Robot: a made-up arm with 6 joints.
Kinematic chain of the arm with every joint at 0, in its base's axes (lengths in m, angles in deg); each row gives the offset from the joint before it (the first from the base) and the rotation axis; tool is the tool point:
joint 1: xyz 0 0 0.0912 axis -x
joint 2: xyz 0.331 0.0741 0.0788 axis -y
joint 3: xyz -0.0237 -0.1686 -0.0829 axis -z
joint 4: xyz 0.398 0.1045 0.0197 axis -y
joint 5: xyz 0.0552 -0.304 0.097 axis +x
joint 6: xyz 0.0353 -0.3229 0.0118 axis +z
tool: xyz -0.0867 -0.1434 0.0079
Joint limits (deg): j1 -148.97..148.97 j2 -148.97..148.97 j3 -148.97..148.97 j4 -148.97..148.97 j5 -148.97..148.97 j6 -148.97..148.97
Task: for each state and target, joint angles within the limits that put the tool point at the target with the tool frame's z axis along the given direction. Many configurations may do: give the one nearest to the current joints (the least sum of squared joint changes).
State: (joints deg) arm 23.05 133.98 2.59 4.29 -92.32 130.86
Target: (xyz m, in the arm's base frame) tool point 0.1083 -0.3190 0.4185 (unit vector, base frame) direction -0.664 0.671 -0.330
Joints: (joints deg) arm 69.13 148.94 50.45 48.87 -98.20 148.97
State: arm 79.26 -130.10 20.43 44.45 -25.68 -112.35
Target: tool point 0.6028 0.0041 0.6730 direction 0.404 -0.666 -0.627
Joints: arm 78.50 -145.00 53.72 20.23 -22.20 -70.24
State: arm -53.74 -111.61 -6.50 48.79 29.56 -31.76
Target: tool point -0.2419 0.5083 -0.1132 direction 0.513 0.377 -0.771
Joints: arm -108.54 -124.70 -25.40 48.31 43.08 7.09
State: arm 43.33 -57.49 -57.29 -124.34 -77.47 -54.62
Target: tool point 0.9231 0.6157 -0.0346 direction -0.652 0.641 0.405
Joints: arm -9.52 -24.39 -63.71 -90.36 -71.93 -16.51
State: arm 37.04 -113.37 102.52 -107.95 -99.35 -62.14
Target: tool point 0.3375 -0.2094 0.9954 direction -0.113 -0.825 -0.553
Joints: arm 43.21 -98.09 111.05 -99.70 -98.29 -72.57
